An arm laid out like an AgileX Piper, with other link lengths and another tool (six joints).
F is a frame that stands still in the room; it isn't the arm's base.
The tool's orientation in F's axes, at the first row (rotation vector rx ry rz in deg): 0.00 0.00 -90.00
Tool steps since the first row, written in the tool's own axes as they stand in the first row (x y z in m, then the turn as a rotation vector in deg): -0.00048 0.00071 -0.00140 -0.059 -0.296 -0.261; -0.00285 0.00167 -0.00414 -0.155 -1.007 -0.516; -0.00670 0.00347 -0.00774 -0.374 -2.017 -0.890; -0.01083 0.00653 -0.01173 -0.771 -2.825 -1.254; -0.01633 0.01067 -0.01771 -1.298 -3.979 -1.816; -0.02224 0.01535 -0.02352 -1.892 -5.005 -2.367; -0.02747 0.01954 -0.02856 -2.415 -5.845 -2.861; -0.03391 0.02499 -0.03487 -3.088 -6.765 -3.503; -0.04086 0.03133 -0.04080 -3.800 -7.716 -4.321; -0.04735 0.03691 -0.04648 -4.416 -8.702 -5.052; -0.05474 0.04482 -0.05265 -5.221 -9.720 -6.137; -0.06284 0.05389 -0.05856 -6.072 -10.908 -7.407; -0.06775 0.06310 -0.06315 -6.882 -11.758 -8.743
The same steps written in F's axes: 0.00071 0.00048 -0.00140 -0.296 0.059 -0.261; 0.00167 0.00285 -0.00414 -1.007 0.155 -0.516; 0.00347 0.00670 -0.00774 -2.017 0.374 -0.890; 0.00653 0.01083 -0.01173 -2.825 0.771 -1.254; 0.01067 0.01633 -0.01771 -3.979 1.298 -1.816; 0.01535 0.02224 -0.02352 -5.005 1.892 -2.367; 0.01954 0.02747 -0.02856 -5.845 2.415 -2.861; 0.02499 0.03391 -0.03487 -6.765 3.088 -3.503; 0.03133 0.04086 -0.04080 -7.716 3.800 -4.321; 0.03691 0.04735 -0.04648 -8.702 4.416 -5.052; 0.04482 0.05474 -0.05265 -9.720 5.221 -6.137; 0.05389 0.06284 -0.05856 -10.908 6.072 -7.407; 0.06310 0.06775 -0.06315 -11.758 6.882 -8.743
